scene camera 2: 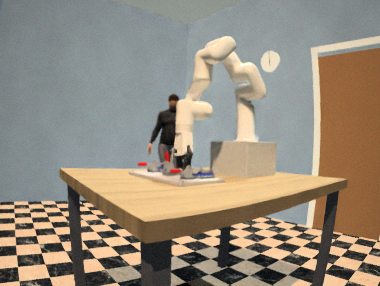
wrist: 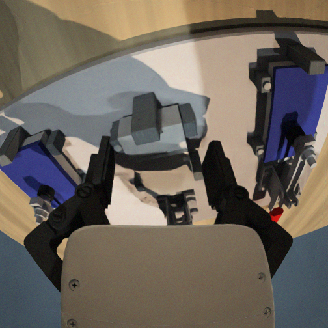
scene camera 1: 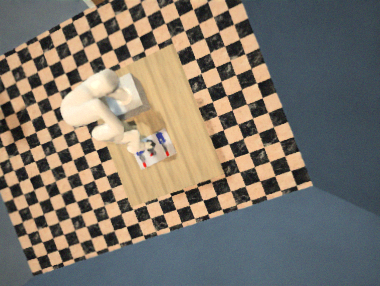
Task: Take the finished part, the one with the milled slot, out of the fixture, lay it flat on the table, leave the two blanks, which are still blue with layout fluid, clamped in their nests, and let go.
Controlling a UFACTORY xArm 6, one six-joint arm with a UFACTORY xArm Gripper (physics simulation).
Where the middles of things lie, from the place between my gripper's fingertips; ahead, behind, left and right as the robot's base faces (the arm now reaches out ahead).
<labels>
My gripper is now right at the finished part (wrist: 163, 166). From my hand the other things lie so: fixture plate (wrist: 213, 71): 50 mm ahead, 20 mm below; then dark upright block (wrist: 144, 120): 40 mm behind, 10 mm above.
</labels>
